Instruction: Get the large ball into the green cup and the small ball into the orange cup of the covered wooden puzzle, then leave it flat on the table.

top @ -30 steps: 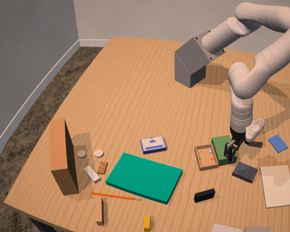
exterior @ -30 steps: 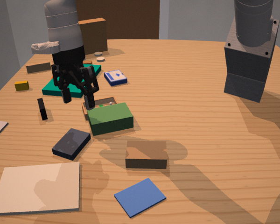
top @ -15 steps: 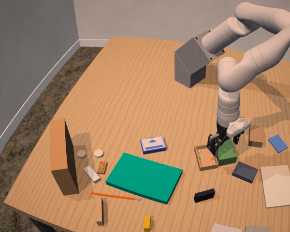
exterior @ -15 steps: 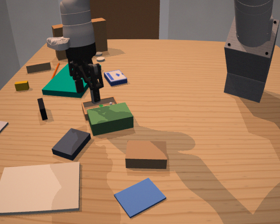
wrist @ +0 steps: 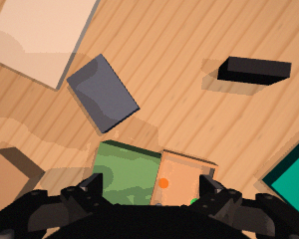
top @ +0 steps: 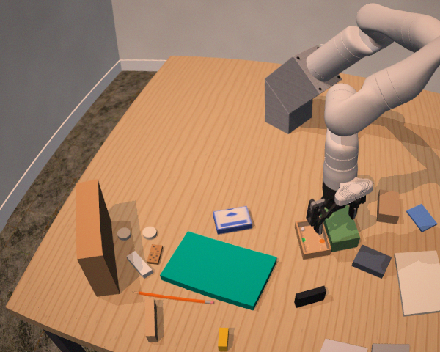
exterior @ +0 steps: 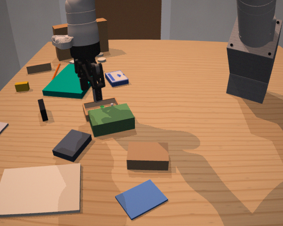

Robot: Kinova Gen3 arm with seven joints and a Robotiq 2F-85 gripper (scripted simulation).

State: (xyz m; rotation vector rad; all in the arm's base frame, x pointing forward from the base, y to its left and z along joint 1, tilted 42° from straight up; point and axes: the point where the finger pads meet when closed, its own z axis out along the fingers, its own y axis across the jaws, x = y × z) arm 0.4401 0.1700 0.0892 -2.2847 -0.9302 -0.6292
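My gripper is now 90 mm above the wooden puzzle and 50 mm to the left of it. Also, from my hand: green block 70 mm below, 50 mm behind, 10 mm to the left; black block 170 mm ahead, 70 mm below, 10 mm to the left; dark grey block 120 mm to the left, 80 mm below, 10 mm ahead.
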